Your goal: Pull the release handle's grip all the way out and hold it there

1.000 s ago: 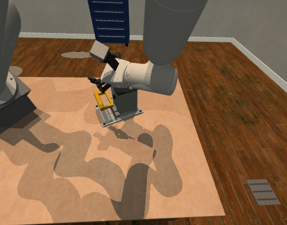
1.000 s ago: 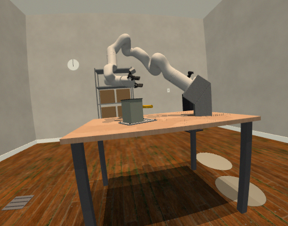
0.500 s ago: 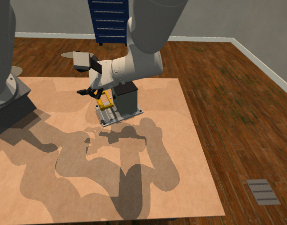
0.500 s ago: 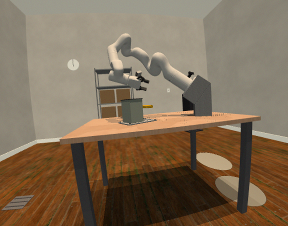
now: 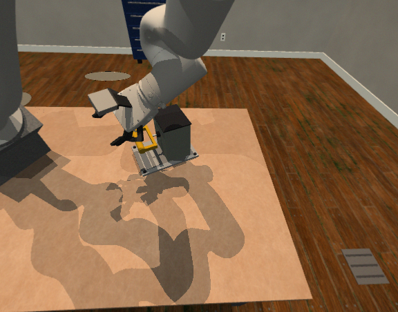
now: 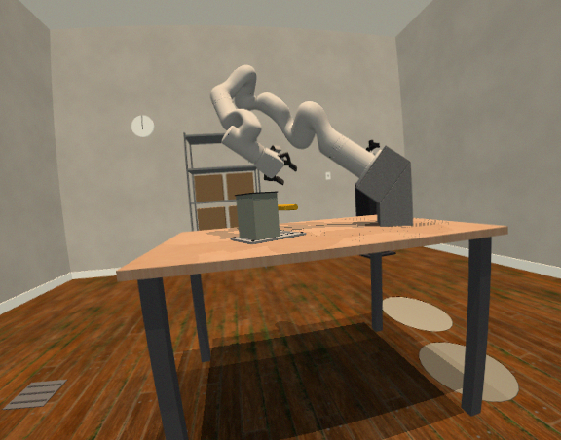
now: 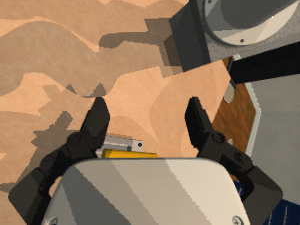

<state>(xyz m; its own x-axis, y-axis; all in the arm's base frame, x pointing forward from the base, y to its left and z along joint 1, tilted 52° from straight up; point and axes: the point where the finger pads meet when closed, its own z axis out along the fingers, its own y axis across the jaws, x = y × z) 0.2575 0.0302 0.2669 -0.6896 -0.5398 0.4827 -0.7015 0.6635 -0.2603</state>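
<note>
The metal baseplate is 14 cm ahead of my hand, 12 cm to the left of it and 24 cm below it.
</note>
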